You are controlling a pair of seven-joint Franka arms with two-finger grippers.
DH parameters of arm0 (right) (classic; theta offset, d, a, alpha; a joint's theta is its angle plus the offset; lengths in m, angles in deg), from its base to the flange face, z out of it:
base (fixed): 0 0 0 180
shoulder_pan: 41.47 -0.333 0 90
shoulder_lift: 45.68 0 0 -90
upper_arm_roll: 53.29 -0.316 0.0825 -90
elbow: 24.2 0 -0.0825 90
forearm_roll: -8.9 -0.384 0 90
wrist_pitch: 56.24 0 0.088 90
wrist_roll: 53.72 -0.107 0 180
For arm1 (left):
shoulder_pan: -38.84 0.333 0 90
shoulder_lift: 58.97 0 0 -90
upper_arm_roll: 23.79 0.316 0.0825 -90
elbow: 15.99 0 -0.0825 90
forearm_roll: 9.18 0.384 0 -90
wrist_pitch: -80.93 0 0.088 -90
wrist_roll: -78.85 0.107 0 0
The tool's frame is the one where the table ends.
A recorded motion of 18 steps. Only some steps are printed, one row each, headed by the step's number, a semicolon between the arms.
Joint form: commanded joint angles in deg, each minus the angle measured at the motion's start. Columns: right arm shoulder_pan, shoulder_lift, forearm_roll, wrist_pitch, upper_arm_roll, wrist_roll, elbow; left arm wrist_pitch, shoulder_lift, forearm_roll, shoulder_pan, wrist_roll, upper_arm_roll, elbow.
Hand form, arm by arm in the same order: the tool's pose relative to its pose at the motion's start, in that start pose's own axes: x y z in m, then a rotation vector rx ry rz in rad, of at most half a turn. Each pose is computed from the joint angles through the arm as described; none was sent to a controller.
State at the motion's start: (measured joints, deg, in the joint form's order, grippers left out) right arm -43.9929 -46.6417 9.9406 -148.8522 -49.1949 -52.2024 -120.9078; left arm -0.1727 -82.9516 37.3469 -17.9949 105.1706 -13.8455 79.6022
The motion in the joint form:
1: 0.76 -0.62 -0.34 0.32 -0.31 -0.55 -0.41; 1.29 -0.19 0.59 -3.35 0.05 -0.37 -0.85
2: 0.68 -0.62 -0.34 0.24 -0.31 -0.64 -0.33; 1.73 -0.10 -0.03 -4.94 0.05 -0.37 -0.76
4: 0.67 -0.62 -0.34 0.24 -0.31 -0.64 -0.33; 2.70 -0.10 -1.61 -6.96 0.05 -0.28 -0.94
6: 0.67 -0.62 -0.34 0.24 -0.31 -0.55 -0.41; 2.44 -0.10 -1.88 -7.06 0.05 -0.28 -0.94
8: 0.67 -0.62 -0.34 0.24 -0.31 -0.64 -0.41; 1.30 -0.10 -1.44 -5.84 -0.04 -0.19 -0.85
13: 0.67 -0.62 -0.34 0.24 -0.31 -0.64 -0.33; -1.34 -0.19 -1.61 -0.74 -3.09 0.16 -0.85
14: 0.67 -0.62 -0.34 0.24 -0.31 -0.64 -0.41; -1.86 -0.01 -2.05 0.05 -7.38 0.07 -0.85
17: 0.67 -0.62 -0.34 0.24 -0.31 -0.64 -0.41; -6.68 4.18 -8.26 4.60 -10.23 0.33 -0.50
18: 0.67 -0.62 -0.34 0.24 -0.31 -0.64 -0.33; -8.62 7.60 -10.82 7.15 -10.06 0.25 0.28
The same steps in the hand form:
1: -0.0041 0.0038 -0.0018 0.0070 -0.0019 0.0177; 0.0046 0.0187 -0.0326 0.0525 0.0075 0.0218
2: -0.0038 0.0030 -0.0026 0.0069 0.0009 0.0179; 0.0070 0.0303 -0.0448 0.0619 0.0152 0.0366
4: -0.0038 0.0029 -0.0026 0.0069 0.0009 0.0177; 0.0094 0.0459 -0.0598 0.0587 0.0250 0.0553
6: -0.0039 0.0029 -0.0019 0.0069 -0.0005 0.0161; 0.0103 0.0469 -0.0610 0.0578 0.0317 0.0573
8: -0.0039 0.0029 -0.0019 0.0069 -0.0005 0.0177; 0.0098 0.0371 -0.0520 0.0547 0.0372 0.0444
13: -0.0038 0.0029 -0.0026 0.0069 0.0009 0.0177; 0.0037 0.0019 -0.0111 -0.0038 0.0438 -0.0539
14: -0.0039 0.0029 -0.0019 0.0069 -0.0005 0.0177; 0.0018 -0.0025 -0.0066 -0.0188 0.0526 -0.1354
17: -0.0039 0.0029 -0.0019 0.0069 -0.0005 0.0177; -0.0338 -0.0345 0.0096 -0.1462 0.1863 -0.2655
18: -0.0038 0.0029 -0.0026 0.0069 0.0009 0.0177; -0.0640 -0.0509 0.0174 -0.2009 0.2538 -0.3167

